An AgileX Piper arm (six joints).
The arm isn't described. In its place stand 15 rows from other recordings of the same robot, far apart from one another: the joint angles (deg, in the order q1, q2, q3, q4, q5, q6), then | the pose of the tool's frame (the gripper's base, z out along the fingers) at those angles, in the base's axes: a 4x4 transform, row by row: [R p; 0 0 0 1], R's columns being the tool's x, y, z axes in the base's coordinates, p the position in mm.
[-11.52, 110.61, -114.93, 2.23, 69.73, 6.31] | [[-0.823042, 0.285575, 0.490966, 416.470], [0.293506, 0.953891, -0.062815, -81.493], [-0.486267, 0.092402, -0.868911, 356.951], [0, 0, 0, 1]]
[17.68, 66.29, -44.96, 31.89, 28.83, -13.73] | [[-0.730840, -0.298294, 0.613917, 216.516], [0.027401, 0.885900, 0.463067, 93.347], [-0.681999, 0.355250, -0.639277, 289.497], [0, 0, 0, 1]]
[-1.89, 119.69, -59.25, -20.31, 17.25, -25.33] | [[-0.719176, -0.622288, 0.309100, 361.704], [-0.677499, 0.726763, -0.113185, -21.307], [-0.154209, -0.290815, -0.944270, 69.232], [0, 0, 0, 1]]
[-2.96, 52.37, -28.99, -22.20, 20.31, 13.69] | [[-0.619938, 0.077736, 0.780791, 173.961], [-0.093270, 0.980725, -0.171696, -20.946], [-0.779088, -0.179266, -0.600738, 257.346], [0, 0, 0, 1]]
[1.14, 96.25, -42.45, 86.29, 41.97, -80.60] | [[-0.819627, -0.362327, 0.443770, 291.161], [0.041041, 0.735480, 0.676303, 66.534], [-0.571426, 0.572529, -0.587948, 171.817], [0, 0, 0, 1]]
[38.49, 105.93, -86.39, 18.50, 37.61, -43.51] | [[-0.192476, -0.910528, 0.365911, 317.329], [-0.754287, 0.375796, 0.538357, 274.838], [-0.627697, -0.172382, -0.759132, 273.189], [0, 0, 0, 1]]
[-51.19, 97.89, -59.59, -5.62, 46.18, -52.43] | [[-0.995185, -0.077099, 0.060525, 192.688], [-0.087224, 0.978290, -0.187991, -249.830], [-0.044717, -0.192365, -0.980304, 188.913], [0, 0, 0, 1]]
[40.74, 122.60, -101.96, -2.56, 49.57, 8.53] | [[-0.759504, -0.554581, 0.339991, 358.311], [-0.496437, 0.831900, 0.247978, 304.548], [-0.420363, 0.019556, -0.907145, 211.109], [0, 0, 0, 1]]
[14.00, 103.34, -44.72, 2.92, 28.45, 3.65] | [[-0.981847, -0.139588, 0.128417, 272.841], [-0.133210, 0.989446, 0.057029, 70.303], [-0.135022, 0.038887, -0.990079, 109.925], [0, 0, 0, 1]]
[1.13, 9.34, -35.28, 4.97, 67.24, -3.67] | [[-0.588033, -0.102025, 0.802377, 4.415], [-0.041926, 0.994524, 0.095730, 7.358], [-0.807750, 0.022652, -0.589090, 301.093], [0, 0, 0, 1]]
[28.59, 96.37, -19.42, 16.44, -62.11, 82.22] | [[-0.247382, 0.165535, 0.954673, 234.647], [0.967839, 0.088698, 0.235414, 101.957], [-0.045709, 0.982207, -0.182153, 151.194], [0, 0, 0, 1]]
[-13.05, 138.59, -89.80, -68.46, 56.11, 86.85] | [[-0.589475, 0.807693, 0.012276, 423.478], [0.483692, 0.365101, -0.795452, -170.284], [-0.646963, -0.462961, -0.605892, 68.029], [0, 0, 0, 1]]
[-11.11, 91.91, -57.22, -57.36, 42.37, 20.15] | [[-0.938871, 0.019213, 0.343733, 302.814], [-0.221494, 0.730649, -0.645827, -112.092], [-0.263557, -0.682483, -0.681730, 236.806], [0, 0, 0, 1]]
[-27.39, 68.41, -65.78, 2.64, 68.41, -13.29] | [[-0.887358, 0.260869, 0.380189, 195.859], [0.219714, 0.964157, -0.148751, -97.091], [-0.405367, -0.048462, -0.912869, 349.046], [0, 0, 0, 1]]
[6.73, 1.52, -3.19, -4.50, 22.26, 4.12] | [[-0.265854, -0.088913, 0.959904, 52.815], [-0.032178, 0.996001, 0.083345, 3.509], [-0.963476, -0.008730, -0.267652, 195.682], [0, 0, 0, 1]]
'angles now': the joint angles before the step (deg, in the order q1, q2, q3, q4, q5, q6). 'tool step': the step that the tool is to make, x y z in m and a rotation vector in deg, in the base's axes. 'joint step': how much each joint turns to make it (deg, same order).
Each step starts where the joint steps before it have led.
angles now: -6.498 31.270 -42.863 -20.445 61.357 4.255
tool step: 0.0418 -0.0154 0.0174 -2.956 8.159 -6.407
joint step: 0.020 13.360 -7.741 -7.268 4.145 4.441
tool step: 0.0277 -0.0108 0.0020 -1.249 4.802 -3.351
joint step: -1.528 7.806 -3.822 -2.558 1.278 1.118
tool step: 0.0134 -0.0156 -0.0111 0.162 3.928 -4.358
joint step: -4.482 4.654 -0.194 -0.590 -0.573 0.158
